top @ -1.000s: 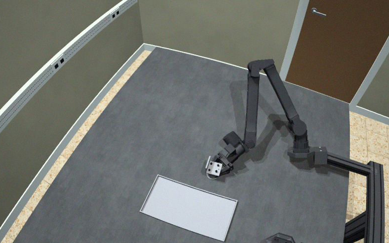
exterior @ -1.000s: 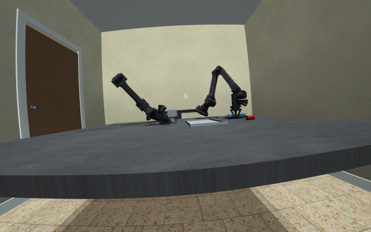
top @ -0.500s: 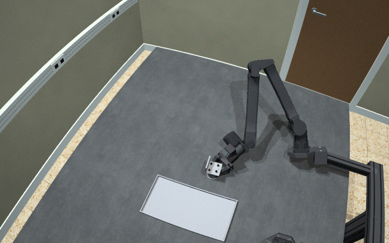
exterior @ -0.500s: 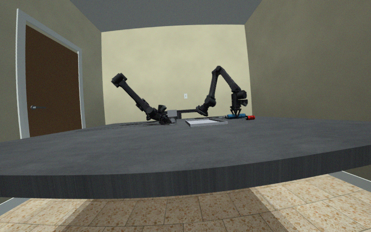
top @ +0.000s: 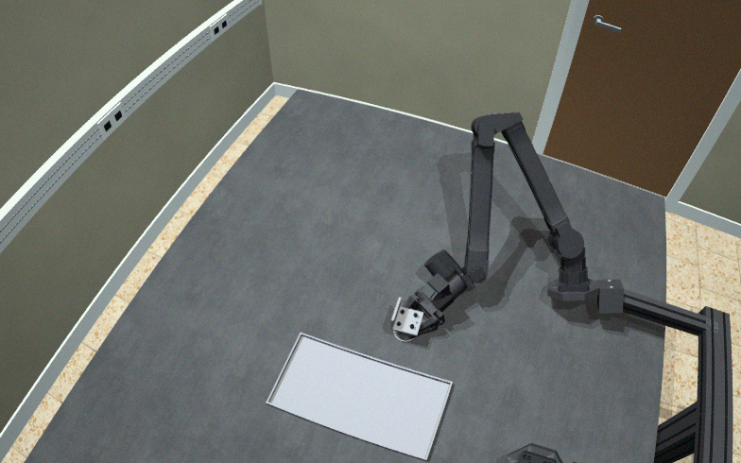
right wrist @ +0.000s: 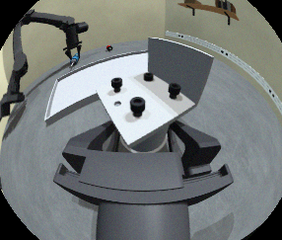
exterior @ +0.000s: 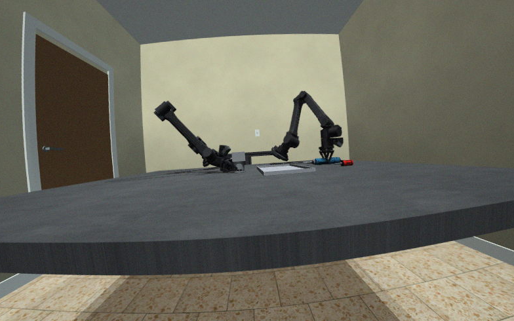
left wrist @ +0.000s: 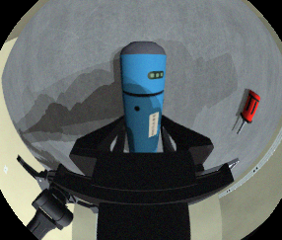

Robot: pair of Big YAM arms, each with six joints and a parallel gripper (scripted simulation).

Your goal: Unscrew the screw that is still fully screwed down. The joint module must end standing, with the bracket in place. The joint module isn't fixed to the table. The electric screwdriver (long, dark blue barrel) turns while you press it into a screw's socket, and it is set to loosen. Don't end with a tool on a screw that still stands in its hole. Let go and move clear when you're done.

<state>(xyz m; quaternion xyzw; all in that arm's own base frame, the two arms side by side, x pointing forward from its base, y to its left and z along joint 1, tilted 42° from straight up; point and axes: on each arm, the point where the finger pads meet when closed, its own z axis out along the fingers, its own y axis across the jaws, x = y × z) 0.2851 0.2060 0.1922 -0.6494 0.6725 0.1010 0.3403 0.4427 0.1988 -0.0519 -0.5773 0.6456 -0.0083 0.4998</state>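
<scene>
Now: the grey bracket 5 cm above my right hand. The rest, counted from my right hand: flat white tray: 22 cm to the left, 4 cm ahead, 2 cm below; then red-handled screwdriver: 55 cm to the left, 10 cm ahead, 1 cm below.
</scene>
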